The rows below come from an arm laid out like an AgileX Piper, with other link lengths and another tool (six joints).
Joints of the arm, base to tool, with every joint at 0 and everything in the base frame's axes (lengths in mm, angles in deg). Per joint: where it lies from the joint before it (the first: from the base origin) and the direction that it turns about. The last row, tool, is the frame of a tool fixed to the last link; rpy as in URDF.
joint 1: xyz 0 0 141.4 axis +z
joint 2: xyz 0 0 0 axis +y
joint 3: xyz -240 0 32.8 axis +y
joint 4: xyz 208.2 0 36.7 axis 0.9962 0 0.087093
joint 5: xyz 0 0 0 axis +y
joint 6: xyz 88.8 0 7.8 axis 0.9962 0 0.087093
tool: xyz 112.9 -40 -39.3 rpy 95.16 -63.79 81.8
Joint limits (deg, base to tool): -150..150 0..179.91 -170..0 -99.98..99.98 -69.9..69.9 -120..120
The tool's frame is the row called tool.
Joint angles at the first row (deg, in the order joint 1, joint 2, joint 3, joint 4, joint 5, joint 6):
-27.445, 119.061, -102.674, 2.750, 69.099, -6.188
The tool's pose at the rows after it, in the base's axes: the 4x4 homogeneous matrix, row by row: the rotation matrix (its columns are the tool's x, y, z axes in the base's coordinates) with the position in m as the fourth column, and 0 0 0 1 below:
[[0.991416, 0.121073, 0.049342, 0.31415], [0.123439, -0.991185, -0.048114, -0.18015], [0.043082, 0.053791, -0.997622, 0.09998], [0, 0, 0, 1]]
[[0.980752, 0.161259, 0.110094, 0.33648], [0.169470, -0.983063, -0.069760, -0.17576], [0.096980, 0.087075, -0.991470, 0.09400], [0, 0, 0, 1]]
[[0.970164, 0.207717, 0.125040, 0.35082], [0.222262, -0.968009, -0.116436, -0.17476], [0.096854, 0.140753, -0.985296, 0.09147], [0, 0, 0, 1]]
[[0.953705, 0.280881, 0.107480, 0.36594], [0.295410, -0.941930, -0.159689, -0.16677], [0.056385, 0.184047, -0.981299, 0.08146], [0, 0, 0, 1]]
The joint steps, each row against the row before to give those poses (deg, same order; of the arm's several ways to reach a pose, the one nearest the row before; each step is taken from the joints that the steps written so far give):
3.037, 3.724, -4.583, 0.344, -0.229, -0.115
2.004, 1.374, -0.803, 0.229, -4.183, -0.860
2.293, 1.663, -1.719, -2.635, -1.605, -0.057
3.496, 3.551, -2.977, -3.438, 0.000, 0.059

